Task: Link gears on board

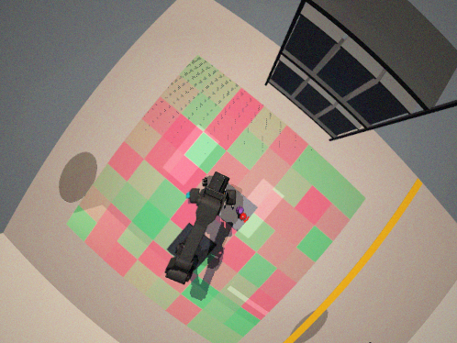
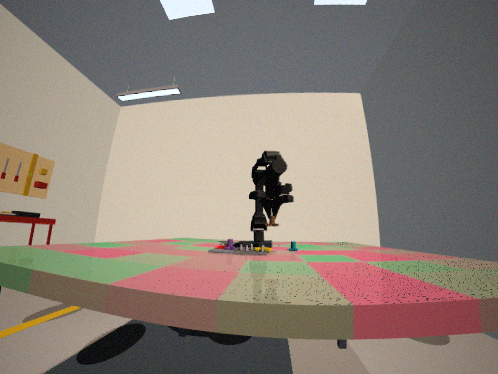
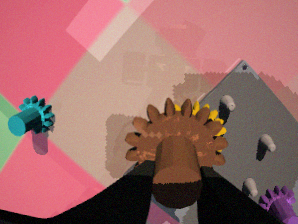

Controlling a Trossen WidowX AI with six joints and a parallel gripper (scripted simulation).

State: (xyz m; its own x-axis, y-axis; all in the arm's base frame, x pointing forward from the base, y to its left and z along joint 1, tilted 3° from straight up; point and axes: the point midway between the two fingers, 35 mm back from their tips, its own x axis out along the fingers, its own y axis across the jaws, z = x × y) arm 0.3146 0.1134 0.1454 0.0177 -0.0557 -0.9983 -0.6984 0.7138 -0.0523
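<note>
Right now the purple gear is 20 mm ahead of my gripper tip, 160 mm to the right of it and 110 mm below it. Round my gripper tip: yellow gear: 10 mm behind, 30 mm to the right, 110 mm below; brown gear: 10 mm below; teal gear: 120 mm behind, 80 mm to the left, 110 mm below.
</note>
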